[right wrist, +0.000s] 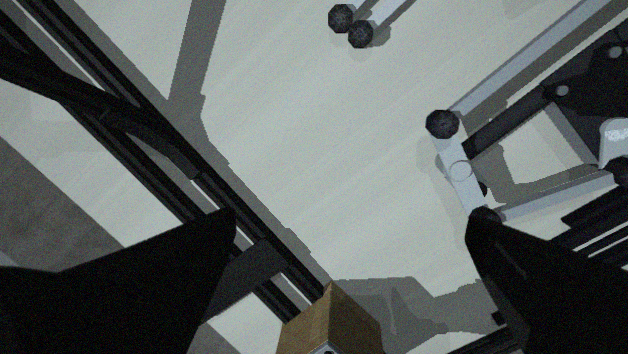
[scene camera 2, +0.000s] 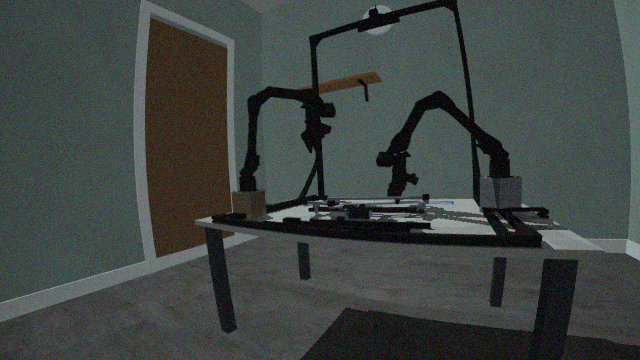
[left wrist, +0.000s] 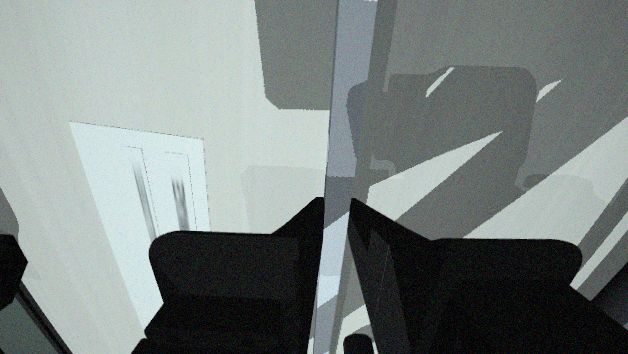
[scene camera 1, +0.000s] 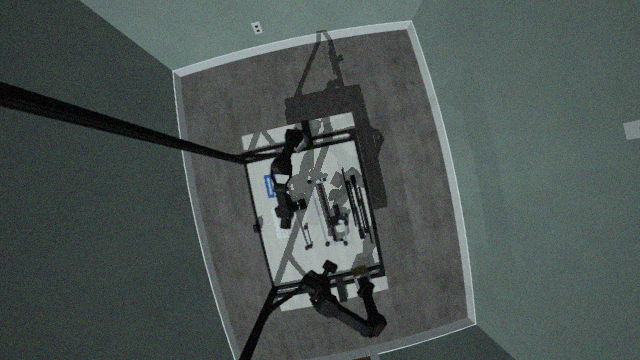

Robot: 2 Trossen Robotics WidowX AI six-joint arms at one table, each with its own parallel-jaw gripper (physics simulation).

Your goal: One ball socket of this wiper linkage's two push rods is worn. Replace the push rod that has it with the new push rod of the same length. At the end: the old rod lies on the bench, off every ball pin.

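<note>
My left gripper (left wrist: 334,205) (scene camera 2: 396,194) (scene camera 1: 301,204) is shut on a long grey push rod (left wrist: 342,105) (scene camera 2: 372,198) and holds it level, a little above the white bench. The rod's shadow falls apart from it on the bench. The wiper linkage (scene camera 1: 336,218) (scene camera 2: 358,212) lies mid-table beside it. In the right wrist view two dark rod sockets (right wrist: 341,17) (right wrist: 360,33) sit close together, and a third socket (right wrist: 442,123) sits on a light crank arm. My right gripper (right wrist: 349,223) (scene camera 2: 311,144) (scene camera 1: 329,266) is open and empty, high above the table's end.
A wooden block (right wrist: 330,316) (scene camera 2: 248,203) stands by the right arm's base. A black frame rail (scene camera 2: 354,225) (right wrist: 242,225) runs round the table. Dark bars (scene camera 1: 354,203) lie along one side. A white sheet (left wrist: 172,182) and a blue label (scene camera 1: 268,186) lie near the left arm.
</note>
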